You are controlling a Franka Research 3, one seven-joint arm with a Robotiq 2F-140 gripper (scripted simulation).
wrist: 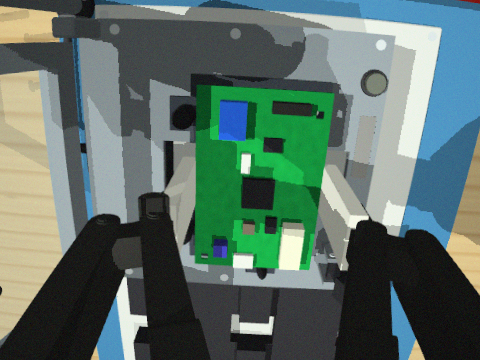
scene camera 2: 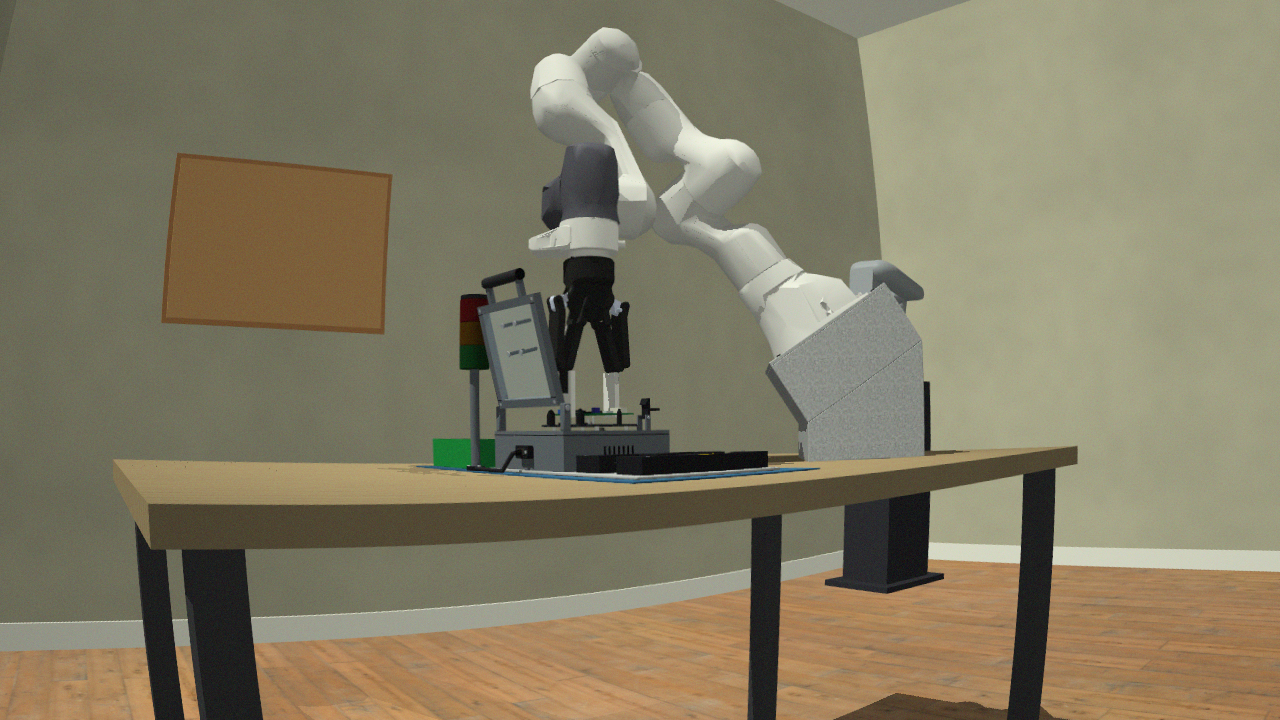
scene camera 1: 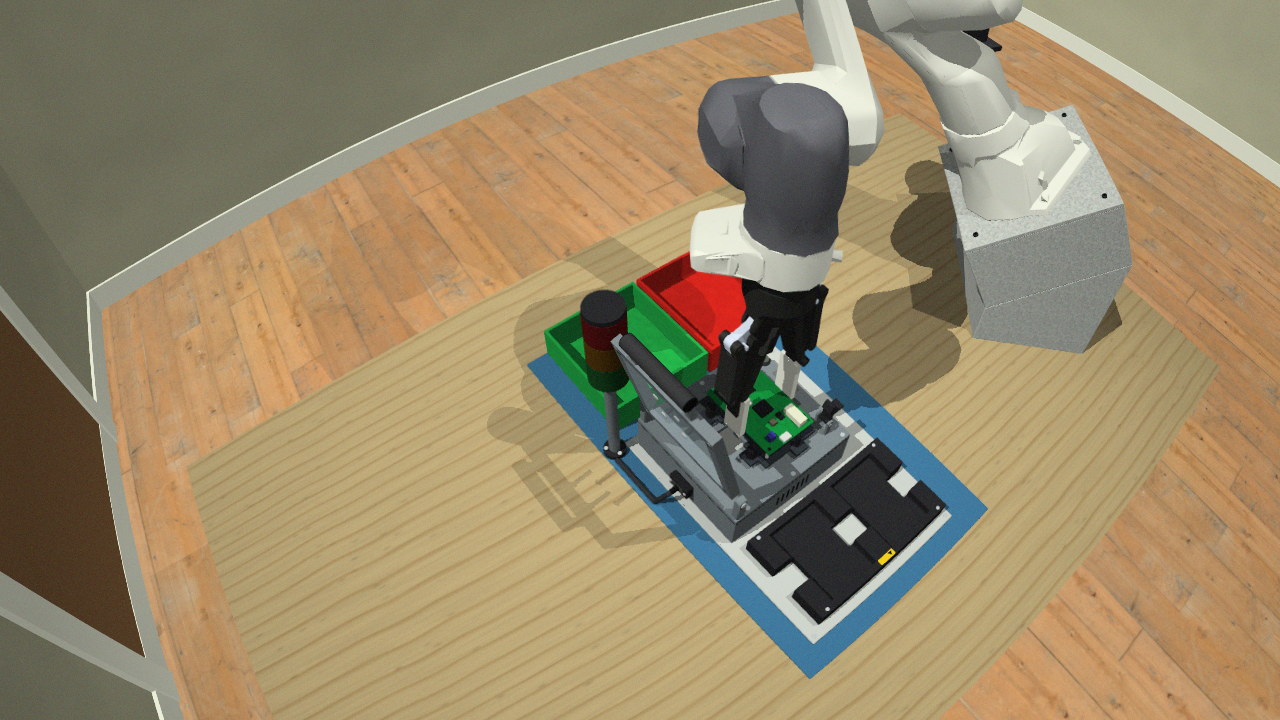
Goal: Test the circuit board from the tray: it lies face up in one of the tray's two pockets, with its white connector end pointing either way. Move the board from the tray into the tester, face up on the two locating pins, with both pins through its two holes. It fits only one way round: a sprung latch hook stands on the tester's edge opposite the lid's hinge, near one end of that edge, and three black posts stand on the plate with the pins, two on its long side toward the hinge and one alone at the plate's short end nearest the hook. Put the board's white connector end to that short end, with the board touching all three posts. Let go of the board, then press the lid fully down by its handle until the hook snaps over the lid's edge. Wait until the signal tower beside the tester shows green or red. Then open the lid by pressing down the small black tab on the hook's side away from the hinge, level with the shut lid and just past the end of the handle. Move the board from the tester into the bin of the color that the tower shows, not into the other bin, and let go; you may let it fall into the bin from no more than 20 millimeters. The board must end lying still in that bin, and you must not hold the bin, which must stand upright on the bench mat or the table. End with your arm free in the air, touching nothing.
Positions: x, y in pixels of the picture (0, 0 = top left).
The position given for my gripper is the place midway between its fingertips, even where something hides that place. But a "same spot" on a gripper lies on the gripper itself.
my gripper: wrist 258, 182; scene camera 2; scene camera 1
green bin: scene camera 2 456, 453; scene camera 1 682, 355; not seen in the wrist view (out of frame)
same spot on my gripper: point(scene camera 1: 732, 358) = point(scene camera 2: 556, 312)
same spot on tester: point(scene camera 2: 569, 455) = point(scene camera 1: 739, 530)
